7 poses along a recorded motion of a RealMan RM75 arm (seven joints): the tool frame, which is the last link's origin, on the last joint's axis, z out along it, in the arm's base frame.
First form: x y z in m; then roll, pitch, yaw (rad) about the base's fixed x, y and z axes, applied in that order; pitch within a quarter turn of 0, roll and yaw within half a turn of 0.
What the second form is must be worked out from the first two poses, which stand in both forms.
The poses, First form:
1: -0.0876, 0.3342, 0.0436, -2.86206, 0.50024, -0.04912
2: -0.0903, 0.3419, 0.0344, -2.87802, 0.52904, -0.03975
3: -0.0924, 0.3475, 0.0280, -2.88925, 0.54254, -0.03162
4: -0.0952, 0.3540, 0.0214, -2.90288, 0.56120, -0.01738
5: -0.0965, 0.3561, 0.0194, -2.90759, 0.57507, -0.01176
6: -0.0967, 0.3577, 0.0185, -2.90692, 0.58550, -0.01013
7: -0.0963, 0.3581, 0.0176, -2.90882, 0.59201, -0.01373
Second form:
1: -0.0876, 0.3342, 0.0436, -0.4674, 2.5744, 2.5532
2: -0.0903, 0.3419, 0.0344, -0.4192, 2.5562, 2.6108
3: -0.0924, 0.3475, 0.0280, -0.3926, 2.5486, 2.6468
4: -0.0952, 0.3540, 0.0214, -0.3598, 2.5368, 2.6953
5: -0.0965, 0.3561, 0.0194, -0.3436, 2.5257, 2.7168
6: -0.0967, 0.3577, 0.0185, -0.3373, 2.5160, 2.7231
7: -0.0963, 0.3581, 0.0176, -0.3305, 2.5106, 2.7261
